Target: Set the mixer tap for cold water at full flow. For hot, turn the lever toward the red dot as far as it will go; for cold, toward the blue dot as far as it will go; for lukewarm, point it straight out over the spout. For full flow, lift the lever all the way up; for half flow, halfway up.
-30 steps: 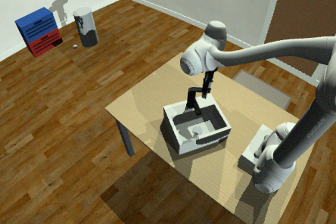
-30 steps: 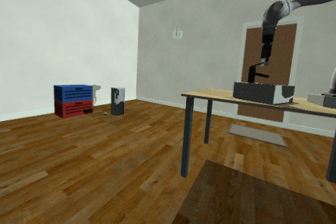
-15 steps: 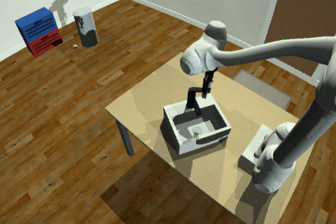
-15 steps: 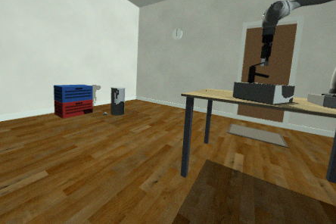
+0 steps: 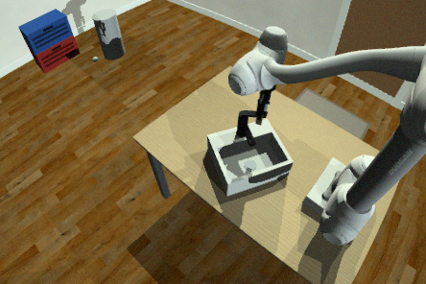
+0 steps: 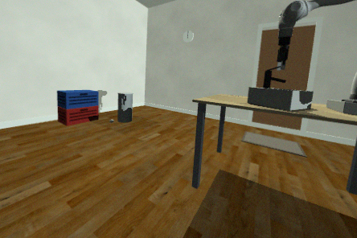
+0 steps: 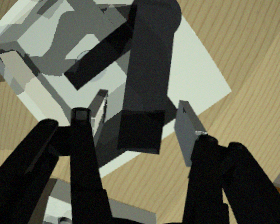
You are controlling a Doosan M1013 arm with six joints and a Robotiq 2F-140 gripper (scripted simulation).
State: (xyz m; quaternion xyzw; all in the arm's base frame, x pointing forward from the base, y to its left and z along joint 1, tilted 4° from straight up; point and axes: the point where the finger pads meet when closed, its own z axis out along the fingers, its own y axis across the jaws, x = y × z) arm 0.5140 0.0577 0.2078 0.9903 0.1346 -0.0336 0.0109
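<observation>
The lever lies 3 cm ahead of my hand, 1 cm to the left of it and 1 cm below it. From my hand the other things lie so: white sink basin 2 cm behind, 8 cm to the left, 26 cm below.
</observation>
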